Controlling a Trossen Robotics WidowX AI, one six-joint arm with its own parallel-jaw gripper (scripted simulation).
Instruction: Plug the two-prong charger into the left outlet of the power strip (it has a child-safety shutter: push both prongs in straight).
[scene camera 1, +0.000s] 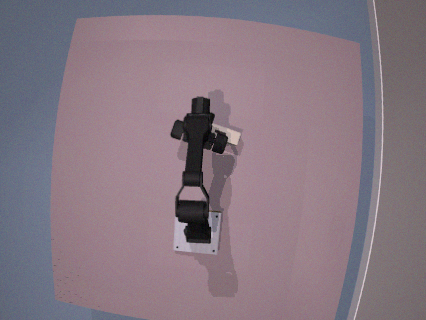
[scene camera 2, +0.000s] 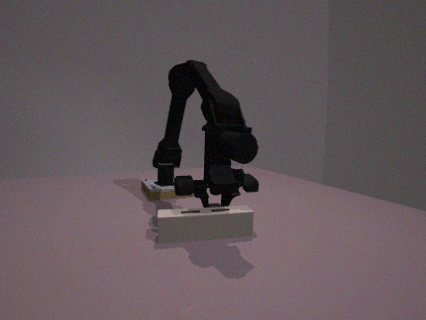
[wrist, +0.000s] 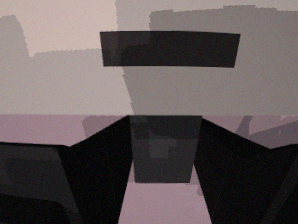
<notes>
I see my gripper (scene camera 2: 214, 217), a charger (wrist: 163, 146) and a power strip (scene camera 2: 178, 229).
My gripper also shows in the wrist view (wrist: 161, 120).
</notes>
